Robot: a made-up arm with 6 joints. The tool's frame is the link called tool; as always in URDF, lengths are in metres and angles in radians. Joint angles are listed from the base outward. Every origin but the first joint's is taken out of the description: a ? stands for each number. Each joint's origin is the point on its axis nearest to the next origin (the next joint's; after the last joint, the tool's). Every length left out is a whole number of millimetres.
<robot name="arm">
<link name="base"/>
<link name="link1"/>
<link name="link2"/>
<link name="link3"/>
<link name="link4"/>
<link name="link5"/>
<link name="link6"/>
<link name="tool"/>
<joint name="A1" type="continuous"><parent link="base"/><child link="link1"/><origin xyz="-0.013 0 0.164" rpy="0 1.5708 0"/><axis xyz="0 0 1"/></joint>
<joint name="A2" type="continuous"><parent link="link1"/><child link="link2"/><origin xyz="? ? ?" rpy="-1.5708 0 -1.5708"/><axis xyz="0 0 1"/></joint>
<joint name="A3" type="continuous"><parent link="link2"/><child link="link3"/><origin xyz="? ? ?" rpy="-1.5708 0 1.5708"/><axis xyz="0 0 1"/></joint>
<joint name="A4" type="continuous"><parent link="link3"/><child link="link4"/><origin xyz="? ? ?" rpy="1.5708 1.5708 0"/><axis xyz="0 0 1"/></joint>
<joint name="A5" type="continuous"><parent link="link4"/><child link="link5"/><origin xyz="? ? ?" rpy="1.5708 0 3.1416"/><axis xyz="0 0 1"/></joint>
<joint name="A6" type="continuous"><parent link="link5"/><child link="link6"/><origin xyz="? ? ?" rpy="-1.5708 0 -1.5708"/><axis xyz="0 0 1"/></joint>
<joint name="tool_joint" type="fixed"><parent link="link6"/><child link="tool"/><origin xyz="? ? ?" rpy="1.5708 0 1.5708"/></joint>
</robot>
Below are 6 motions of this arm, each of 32 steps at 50 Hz.
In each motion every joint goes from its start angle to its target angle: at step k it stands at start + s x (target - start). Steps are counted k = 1, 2, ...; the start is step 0. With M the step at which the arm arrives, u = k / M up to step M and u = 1 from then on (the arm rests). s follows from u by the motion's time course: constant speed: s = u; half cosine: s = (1 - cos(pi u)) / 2; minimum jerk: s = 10 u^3 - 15 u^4 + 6 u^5.
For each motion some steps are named. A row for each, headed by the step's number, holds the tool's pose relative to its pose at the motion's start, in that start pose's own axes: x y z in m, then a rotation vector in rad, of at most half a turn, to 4 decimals.
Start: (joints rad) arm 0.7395 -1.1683 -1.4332 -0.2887 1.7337 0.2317
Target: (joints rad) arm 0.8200 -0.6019 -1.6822 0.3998 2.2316 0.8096
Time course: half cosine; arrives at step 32
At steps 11, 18, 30, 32:
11: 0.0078 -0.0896 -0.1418 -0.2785 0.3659 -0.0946
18: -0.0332 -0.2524 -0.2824 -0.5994 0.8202 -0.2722
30: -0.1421 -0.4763 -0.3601 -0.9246 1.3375 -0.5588
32: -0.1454 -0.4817 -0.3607 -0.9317 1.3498 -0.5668

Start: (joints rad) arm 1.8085 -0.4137 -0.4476 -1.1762 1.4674 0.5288
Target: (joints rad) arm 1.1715 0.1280 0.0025 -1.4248 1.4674 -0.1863
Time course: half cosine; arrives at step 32
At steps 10, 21, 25, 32:
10: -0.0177 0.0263 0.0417 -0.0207 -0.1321 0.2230
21: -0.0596 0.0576 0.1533 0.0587 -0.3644 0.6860
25: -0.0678 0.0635 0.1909 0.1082 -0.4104 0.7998
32: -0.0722 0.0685 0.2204 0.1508 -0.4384 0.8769

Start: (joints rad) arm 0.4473 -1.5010 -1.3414 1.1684 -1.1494 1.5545
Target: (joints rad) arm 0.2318 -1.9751 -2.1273 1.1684 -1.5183 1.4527
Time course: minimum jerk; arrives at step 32
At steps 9, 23, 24, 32:
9: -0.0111 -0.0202 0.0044 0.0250 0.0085 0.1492
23: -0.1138 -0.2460 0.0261 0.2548 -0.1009 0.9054
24: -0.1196 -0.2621 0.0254 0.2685 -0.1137 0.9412
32: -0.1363 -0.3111 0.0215 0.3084 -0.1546 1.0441

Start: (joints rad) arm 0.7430 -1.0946 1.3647 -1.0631 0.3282 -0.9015
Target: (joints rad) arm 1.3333 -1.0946 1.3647 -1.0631 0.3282 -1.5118
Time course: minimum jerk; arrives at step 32
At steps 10, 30, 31, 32:
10: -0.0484 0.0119 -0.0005 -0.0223 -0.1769 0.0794
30: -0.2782 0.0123 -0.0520 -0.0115 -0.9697 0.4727
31: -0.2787 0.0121 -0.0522 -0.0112 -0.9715 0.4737
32: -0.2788 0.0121 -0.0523 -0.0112 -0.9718 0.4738

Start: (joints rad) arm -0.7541 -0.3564 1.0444 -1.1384 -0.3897 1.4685
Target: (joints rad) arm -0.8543 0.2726 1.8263 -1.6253 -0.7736 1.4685
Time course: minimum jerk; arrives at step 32
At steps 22, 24, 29, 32:
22: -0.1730 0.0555 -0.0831 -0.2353 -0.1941 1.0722
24: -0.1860 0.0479 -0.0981 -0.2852 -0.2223 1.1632
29: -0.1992 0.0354 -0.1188 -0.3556 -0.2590 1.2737
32: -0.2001 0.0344 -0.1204 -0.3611 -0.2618 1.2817

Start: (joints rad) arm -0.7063 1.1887 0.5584 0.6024 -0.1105 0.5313
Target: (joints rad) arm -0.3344 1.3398 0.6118 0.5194 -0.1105 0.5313
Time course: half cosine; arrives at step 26
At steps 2, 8, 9, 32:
2: 0.0023 -0.0001 -0.0012 -0.0006 0.0064 -0.0007
8: 0.0330 -0.0015 -0.0191 -0.0095 0.0951 -0.0111
9: 0.0404 -0.0019 -0.0240 -0.0117 0.1179 -0.0139
32: 0.1279 -0.0104 -0.1044 -0.0434 0.4388 -0.0598

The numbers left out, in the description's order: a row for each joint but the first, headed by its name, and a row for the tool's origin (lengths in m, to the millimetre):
A2: -0.407 0.059 0
A3: 0.369 -0.007 0
A4: -0.019 0.025 0
A5: -0.06 -0.282 0
A6: 0.217 0.033 0
tool: 0.003 0.051 0

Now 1 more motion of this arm.
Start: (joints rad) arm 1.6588 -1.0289 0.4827 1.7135 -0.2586 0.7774
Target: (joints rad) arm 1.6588 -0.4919 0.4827 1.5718 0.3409 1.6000
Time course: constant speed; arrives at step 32
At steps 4, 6, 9, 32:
4: 0.0312 -0.0456 -0.0152 -0.0184 0.1237 -0.0905
6: 0.0453 -0.0693 -0.0236 -0.0244 0.1868 -0.1359
9: 0.0646 -0.1056 -0.0373 -0.0295 0.2828 -0.2042
32: 0.1290 -0.3956 -0.1750 0.0824 1.0531 -0.7198

